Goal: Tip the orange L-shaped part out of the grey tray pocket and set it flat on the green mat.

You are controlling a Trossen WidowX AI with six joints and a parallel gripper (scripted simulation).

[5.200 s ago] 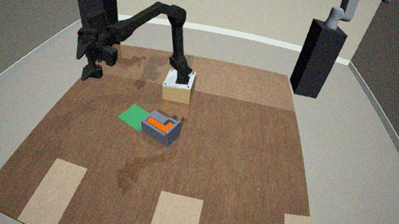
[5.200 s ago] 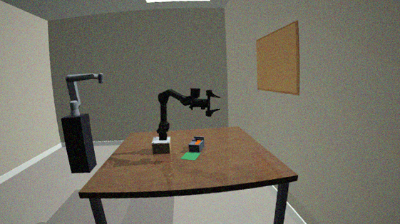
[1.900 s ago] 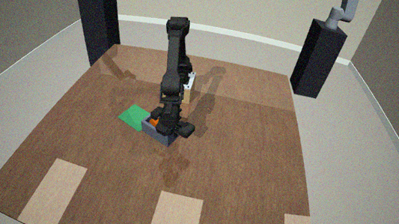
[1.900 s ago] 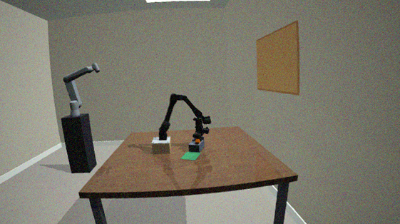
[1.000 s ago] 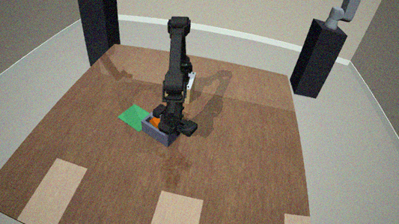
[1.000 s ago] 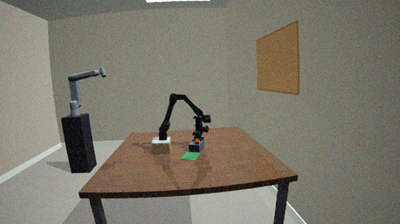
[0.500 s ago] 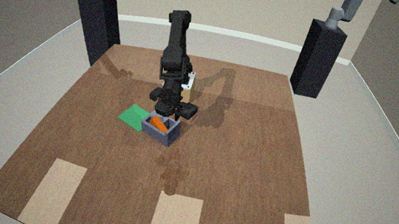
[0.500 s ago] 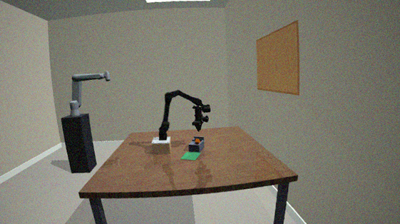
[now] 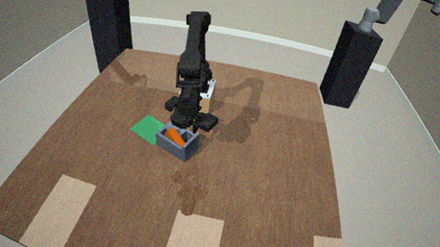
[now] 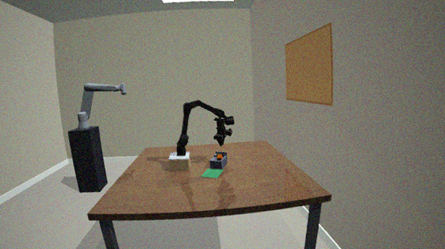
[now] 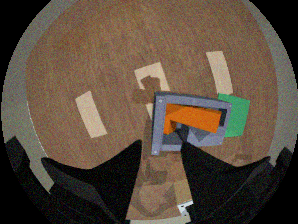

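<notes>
Now: the orange L-shaped part 10 cm below my gripper tip, 4 cm to the right of it and 3 cm behind it. The rest, counted from my gripper tip: green mat 20 cm to the right, 16 cm below, 10 cm behind.
</notes>
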